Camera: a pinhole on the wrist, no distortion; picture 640 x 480 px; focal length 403.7 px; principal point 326.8 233.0 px. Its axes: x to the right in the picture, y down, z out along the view. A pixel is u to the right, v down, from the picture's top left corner.
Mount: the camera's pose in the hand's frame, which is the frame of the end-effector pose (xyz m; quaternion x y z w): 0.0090 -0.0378 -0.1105 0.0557 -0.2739 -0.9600 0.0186
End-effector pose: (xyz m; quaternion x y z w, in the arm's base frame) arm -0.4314 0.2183 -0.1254 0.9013 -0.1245 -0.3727 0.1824
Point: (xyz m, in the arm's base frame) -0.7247 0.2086 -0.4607
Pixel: outside the picture
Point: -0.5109 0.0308 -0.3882
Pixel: 89.1 363.6
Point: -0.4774 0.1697 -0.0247
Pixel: 508.8 67.7
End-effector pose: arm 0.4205 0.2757 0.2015 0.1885 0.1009 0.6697 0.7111
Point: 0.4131 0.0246 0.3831
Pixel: 561.8 311.7
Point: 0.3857 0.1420 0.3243
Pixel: 479.3 265.0
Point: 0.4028 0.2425 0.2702
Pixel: 356.1 278.1
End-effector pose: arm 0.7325 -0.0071 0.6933 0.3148 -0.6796 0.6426 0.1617
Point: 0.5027 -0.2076 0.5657
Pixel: 138.7 128.7
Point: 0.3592 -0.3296 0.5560
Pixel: 65.4 123.8
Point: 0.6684 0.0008 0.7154
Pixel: 72.6 212.1
